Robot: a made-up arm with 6 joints.
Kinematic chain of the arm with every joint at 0, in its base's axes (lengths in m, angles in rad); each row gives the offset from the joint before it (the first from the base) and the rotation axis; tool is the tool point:
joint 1: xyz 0 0 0.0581 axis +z
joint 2: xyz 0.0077 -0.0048 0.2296 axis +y
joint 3: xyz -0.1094 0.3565 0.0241 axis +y
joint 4: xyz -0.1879 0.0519 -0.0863 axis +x
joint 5: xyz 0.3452 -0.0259 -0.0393 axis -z
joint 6: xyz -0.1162 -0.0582 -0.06 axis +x
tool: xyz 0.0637 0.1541 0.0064
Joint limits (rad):
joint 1: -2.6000..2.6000
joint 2: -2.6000..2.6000
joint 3: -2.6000..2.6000
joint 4: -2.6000..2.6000
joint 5: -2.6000..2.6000
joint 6: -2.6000..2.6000
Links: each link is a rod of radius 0.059 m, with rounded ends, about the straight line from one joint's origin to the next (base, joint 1, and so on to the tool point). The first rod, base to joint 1, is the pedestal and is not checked.
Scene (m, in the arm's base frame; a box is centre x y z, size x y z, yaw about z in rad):
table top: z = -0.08
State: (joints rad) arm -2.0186 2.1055 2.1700 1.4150 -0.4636 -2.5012
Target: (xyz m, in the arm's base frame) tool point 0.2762 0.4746 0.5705
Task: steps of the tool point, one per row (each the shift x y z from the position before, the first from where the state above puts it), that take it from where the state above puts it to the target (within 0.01 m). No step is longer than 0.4 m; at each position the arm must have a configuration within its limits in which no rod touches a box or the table.
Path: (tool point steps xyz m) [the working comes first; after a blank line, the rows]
Joints at the target: -1.3321 1.2511 1.2920 0.7604 -0.6428 -2.6000
Straight joint move there: clear.

1: 0.0975 0.3318 0.1146
2: -0.0372 0.3789 -0.0351
3: -0.1654 0.2758 -0.1872

